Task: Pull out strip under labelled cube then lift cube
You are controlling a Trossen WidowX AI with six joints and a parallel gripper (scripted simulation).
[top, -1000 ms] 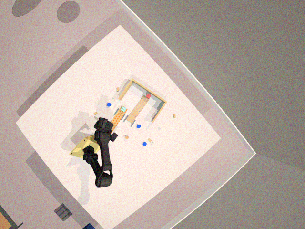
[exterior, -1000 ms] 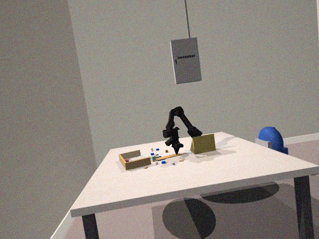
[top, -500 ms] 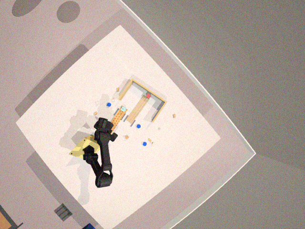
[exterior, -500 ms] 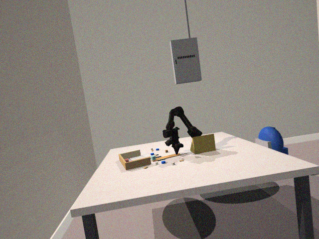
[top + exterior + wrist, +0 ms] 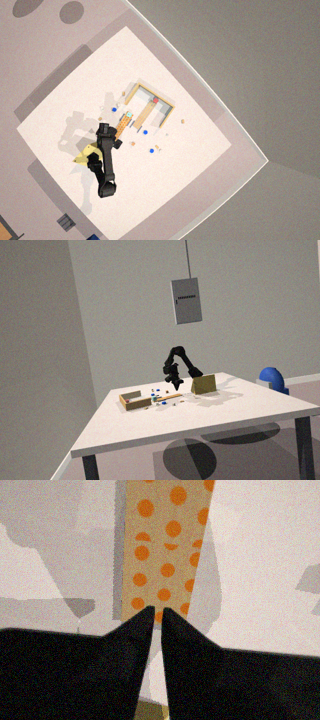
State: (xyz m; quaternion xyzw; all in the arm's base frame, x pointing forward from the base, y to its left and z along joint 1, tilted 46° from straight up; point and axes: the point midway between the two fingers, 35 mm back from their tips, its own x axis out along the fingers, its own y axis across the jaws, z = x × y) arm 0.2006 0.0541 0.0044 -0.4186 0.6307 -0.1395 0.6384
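The light teal cube lies 190 mm ahead of my gripper tip, 70 mm to the left of it and 20 mm below it.
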